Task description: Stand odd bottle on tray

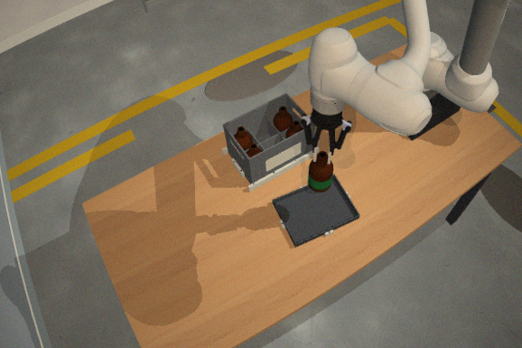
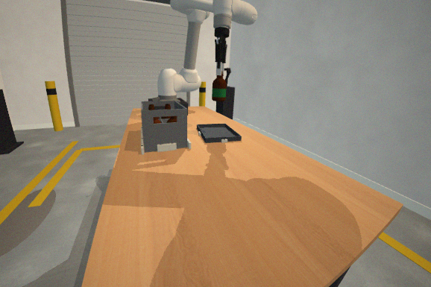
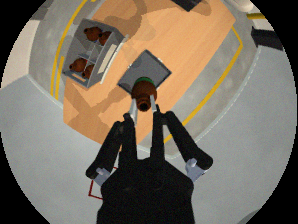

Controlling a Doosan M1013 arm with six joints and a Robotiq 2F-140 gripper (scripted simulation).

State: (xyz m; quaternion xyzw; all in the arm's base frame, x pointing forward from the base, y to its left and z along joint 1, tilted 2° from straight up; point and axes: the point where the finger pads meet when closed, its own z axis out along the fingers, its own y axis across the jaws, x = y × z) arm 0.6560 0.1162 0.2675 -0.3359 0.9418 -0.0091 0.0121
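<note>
Right now my hand is 90 mm above the glass bottle. Also, from my hand: dark tray 340 mm below; then grey crate 30 mm behind, 300 mm to the right, 270 mm below.
</note>
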